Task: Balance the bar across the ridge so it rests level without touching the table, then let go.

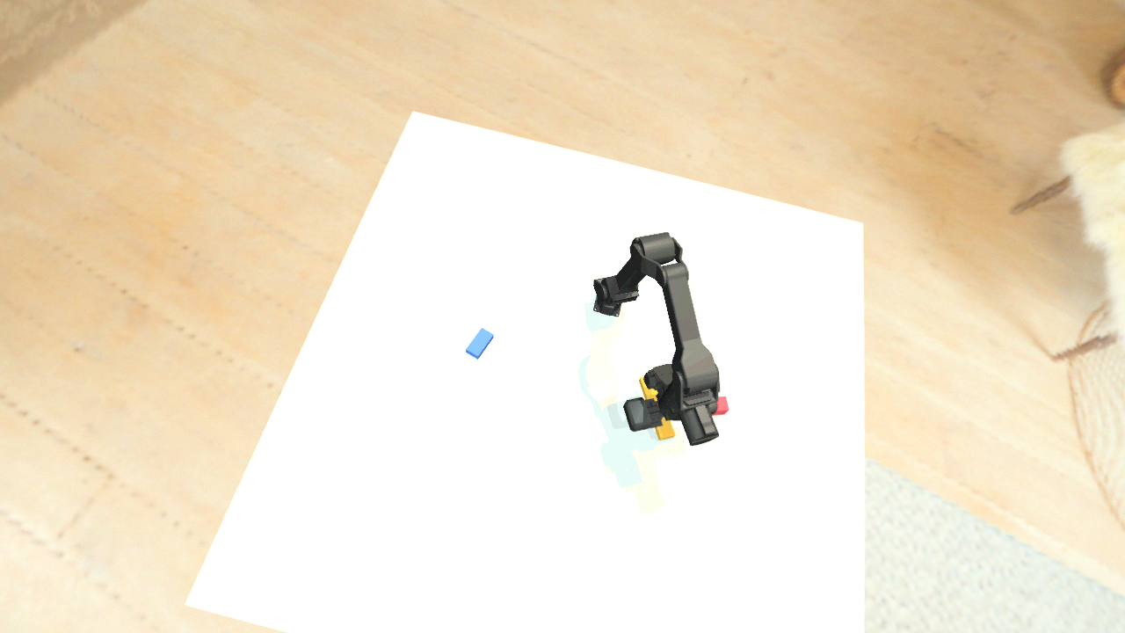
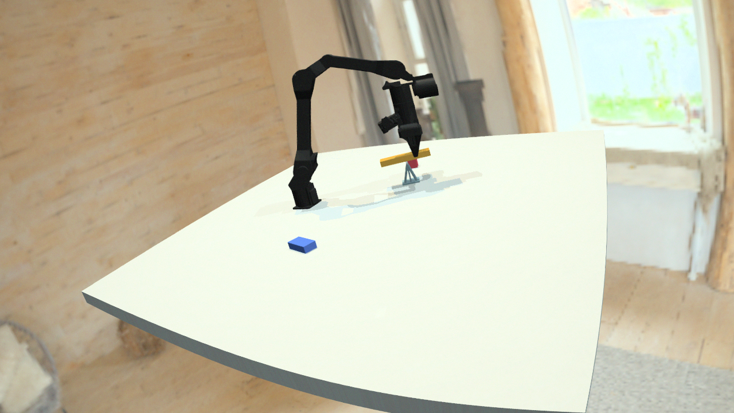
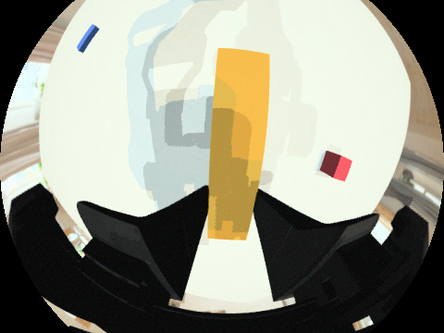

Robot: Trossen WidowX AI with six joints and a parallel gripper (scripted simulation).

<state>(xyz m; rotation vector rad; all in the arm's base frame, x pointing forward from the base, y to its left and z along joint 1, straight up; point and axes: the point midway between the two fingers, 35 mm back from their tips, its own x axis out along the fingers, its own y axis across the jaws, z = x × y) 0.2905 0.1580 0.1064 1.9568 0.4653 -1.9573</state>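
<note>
Right now my gripper tip is 30 mm past the yellow bar and 10 mm to the left of it. Round my gripper tip: red cube: 140 mm to the left, 90 mm behind, 60 mm below; blue flat block: 430 mm to the right, 100 mm behind, 60 mm below.
</note>
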